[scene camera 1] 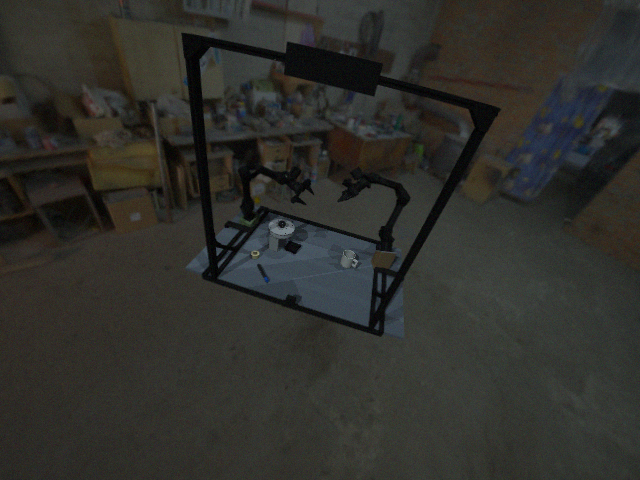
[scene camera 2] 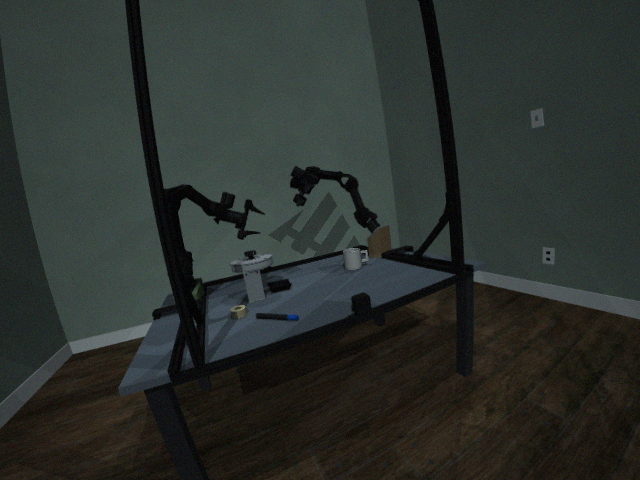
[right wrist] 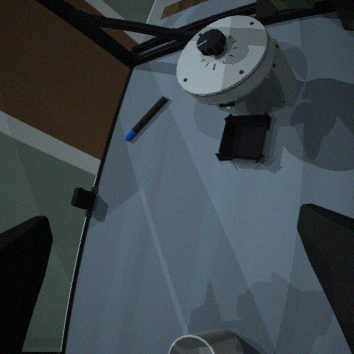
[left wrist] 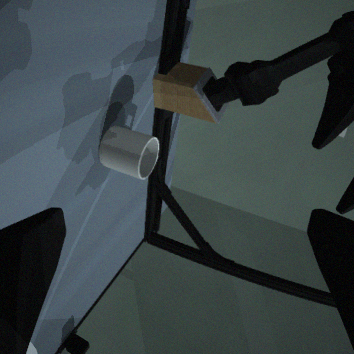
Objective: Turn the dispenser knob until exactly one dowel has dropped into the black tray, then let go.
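Pixels of known places: left gripper, between the fingertips: [scene camera 1: 310, 200] [scene camera 2: 262, 223] [right wrist: 347, 8] [left wrist: 190, 222]; right gripper, between the fingertips: [scene camera 1: 339, 200] [scene camera 2: 301, 199] [right wrist: 175, 224] [left wrist: 328, 182]; left arm's base, origin of its link: [scene camera 1: 249, 216]; right arm's base, origin of its link: [scene camera 1: 385, 251] [scene camera 2: 377, 231] [left wrist: 213, 93].
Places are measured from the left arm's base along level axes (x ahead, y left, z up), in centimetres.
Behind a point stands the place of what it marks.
Observation:
The dispenser [scene camera 1: 275, 241] {x 30.1, y -9.7, z 1.3 cm} [scene camera 2: 253, 285] {x 28.8, y -10.0, z -0.7 cm} [right wrist: 225, 72] is a white disc on a pale column. Its black knob [scene camera 1: 281, 223] {x 28.6, y -3.0, z 10.6 cm} [scene camera 2: 250, 254] {x 28.9, y -4.4, z 9.9 cm} [right wrist: 211, 42] {x 29.3, y -1.2, z 10.6 cm} sits on top, with tick marks around it. The black tray [scene camera 1: 293, 247] {x 37.1, y 1.2, z -6.6 cm} [scene camera 2: 279, 285] {x 37.0, y 2.6, z -6.2 cm} [right wrist: 244, 137] {x 36.8, y -1.3, z -6.6 cm} lies beside the column; no dowel shows in it in the right wrist view. My left gripper [scene camera 1: 308, 198] {x 32.8, y 20.8, z 19.4 cm} [scene camera 2: 262, 223] {x 32.8, y 20.8, z 19.4 cm} [left wrist: 190, 222] {x 32.8, y 20.8, z 19.4 cm} is open and empty, above and to the right of the dispenser in scene camera 2. My right gripper [scene camera 1: 339, 200] {x 52.5, y 20.3, z 28.1 cm} [right wrist: 175, 224] {x 52.5, y 20.3, z 28.1 cm} is open and empty, high above the table, away from the knob.
A white mug [scene camera 1: 348, 259] {x 72.7, y 7.8, z 0.8 cm} [scene camera 2: 352, 258] {x 70.4, y 7.6, z -1.3 cm} [left wrist: 122, 150] {x 67.3, y 12.4, z -1.7 cm} stands near the wooden block [scene camera 1: 383, 259] {x 90.8, y 21.0, z 2.9 cm} [scene camera 2: 378, 241] {x 87.6, y 19.8, z 1.9 cm} [left wrist: 177, 95] {x 85.3, y 23.2, z -0.6 cm} at the right arm's base. A blue-tipped marker [scene camera 1: 263, 272] {x 37.7, y -29.1, z -5.2 cm} [scene camera 2: 276, 316] {x 37.2, y -29.8, z -5.5 cm} [right wrist: 147, 118] {x 37.1, y -28.1, z -5.9 cm} and a tape roll [scene camera 1: 254, 257] {x 25.7, y -23.2, z -5.5 cm} [scene camera 2: 237, 314] {x 24.4, y -23.6, z -5.4 cm} lie near the dispenser. A black frame [scene camera 1: 199, 129] {x 20.8, y -48.0, z 70.4 cm} surrounds the table.

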